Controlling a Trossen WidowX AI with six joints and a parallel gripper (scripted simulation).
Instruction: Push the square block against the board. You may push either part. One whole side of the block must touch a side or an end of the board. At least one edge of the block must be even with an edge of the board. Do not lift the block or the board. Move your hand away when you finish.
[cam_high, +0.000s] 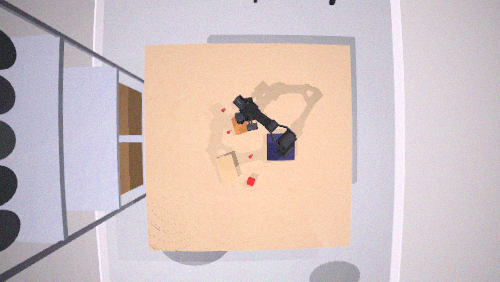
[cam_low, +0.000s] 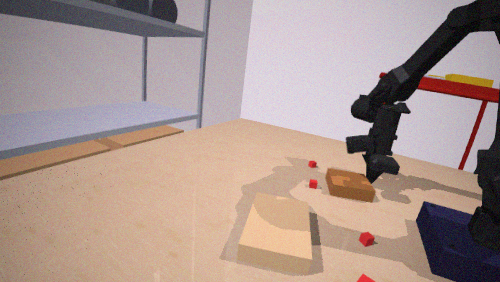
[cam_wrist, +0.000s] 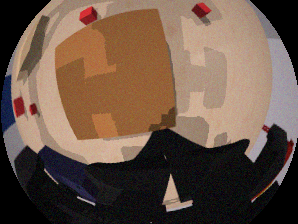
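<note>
My gripper tip is 6 cm to the right of the orange square block, 4 cm short of it and 1 cm below it. Also, from my gripper tip: board 33 cm to the left, 9 cm ahead, 1 cm above; red cube 39 cm to the left, 7 cm behind, 1 cm above.
</note>
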